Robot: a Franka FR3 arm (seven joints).
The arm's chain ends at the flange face. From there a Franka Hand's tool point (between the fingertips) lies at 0.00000 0.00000 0.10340 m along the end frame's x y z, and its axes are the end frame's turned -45 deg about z.
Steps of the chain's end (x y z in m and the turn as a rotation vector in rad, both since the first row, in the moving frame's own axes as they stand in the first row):
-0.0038 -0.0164 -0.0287 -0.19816 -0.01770 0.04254
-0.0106 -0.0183 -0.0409 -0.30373 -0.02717 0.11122
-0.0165 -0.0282 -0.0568 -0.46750 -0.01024 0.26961
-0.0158 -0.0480 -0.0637 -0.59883 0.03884 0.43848
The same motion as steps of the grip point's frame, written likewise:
-0.0070 -0.0015 -0.0307 -0.12760 -0.15264 0.04254
-0.0194 -0.0019 -0.0457 -0.19556 -0.23398 0.11122
-0.0294 -0.0044 -0.0678 -0.32333 -0.33781 0.26961
-0.0243 -0.0112 -0.0815 -0.45090 -0.39597 0.43848

